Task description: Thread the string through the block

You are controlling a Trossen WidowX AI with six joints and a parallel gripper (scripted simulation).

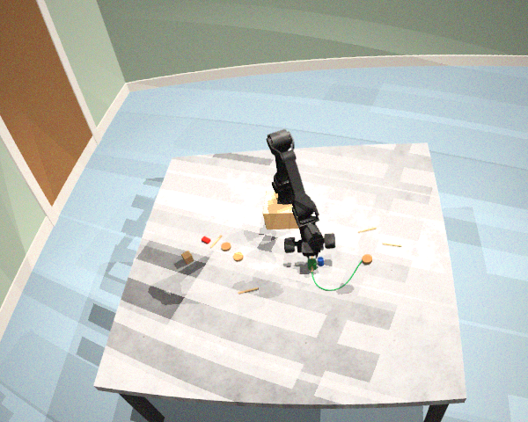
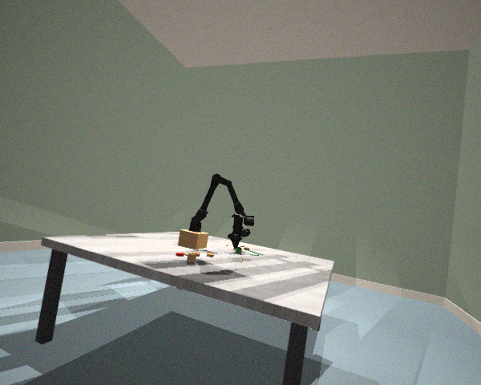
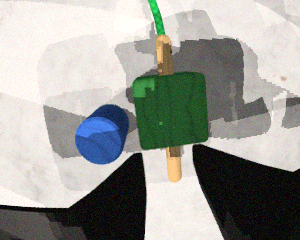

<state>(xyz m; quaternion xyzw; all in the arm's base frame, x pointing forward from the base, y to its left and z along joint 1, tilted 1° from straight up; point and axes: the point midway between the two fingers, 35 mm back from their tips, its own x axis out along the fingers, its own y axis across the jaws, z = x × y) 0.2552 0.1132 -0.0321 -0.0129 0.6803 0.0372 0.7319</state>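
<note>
My gripper tip is 2 cm short of the green cube and 1 cm above it. The rest, counted from my gripper tip: blue cylinder 1 cm ahead, 3 cm to the left, 1 cm below; then round wooden button 21 cm to the left, 1 cm below; then thin wooden stick 4 cm ahead, 1 cm below.
</note>
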